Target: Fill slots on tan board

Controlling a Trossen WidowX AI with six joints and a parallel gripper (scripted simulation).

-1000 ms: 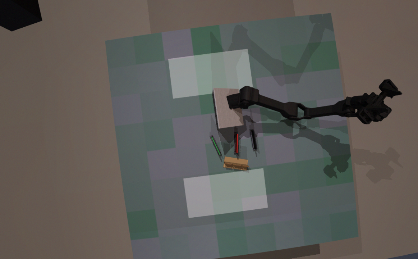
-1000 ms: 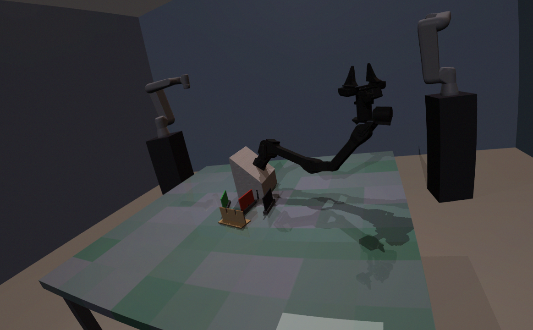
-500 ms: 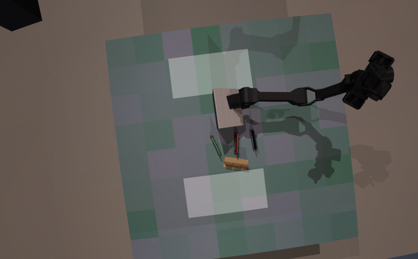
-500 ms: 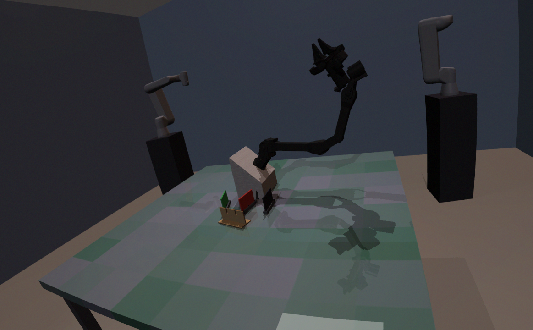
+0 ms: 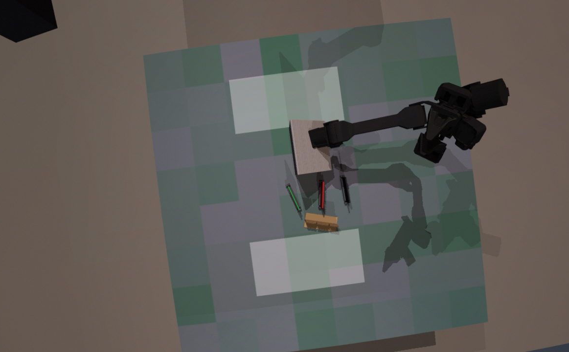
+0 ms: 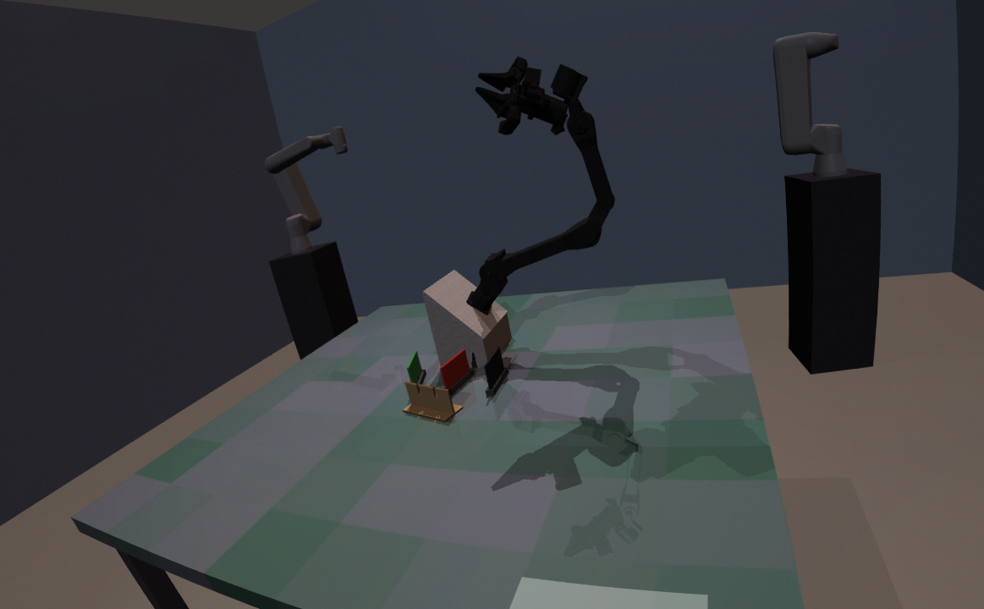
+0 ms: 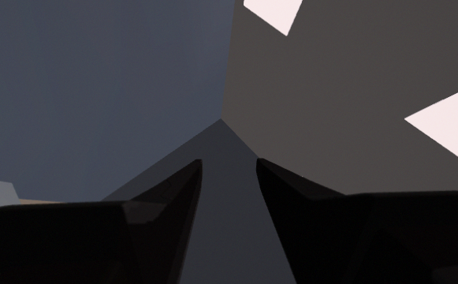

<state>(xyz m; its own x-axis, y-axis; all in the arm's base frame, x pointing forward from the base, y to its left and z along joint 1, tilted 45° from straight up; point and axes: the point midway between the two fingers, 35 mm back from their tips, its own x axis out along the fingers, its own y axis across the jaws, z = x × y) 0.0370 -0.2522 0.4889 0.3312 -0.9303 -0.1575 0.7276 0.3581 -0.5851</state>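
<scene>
My gripper tip is 70 mm short of the green board, 270 mm to the left of it and 630 mm above it. From my gripper tip the other things lie so: red board (90 mm ahead, 160 mm to the right, 630 mm below); then tan board (200 mm ahead, 190 mm to the right, 640 mm below); then black board (100 mm ahead, 70 mm to the right, 630 mm below).
</scene>
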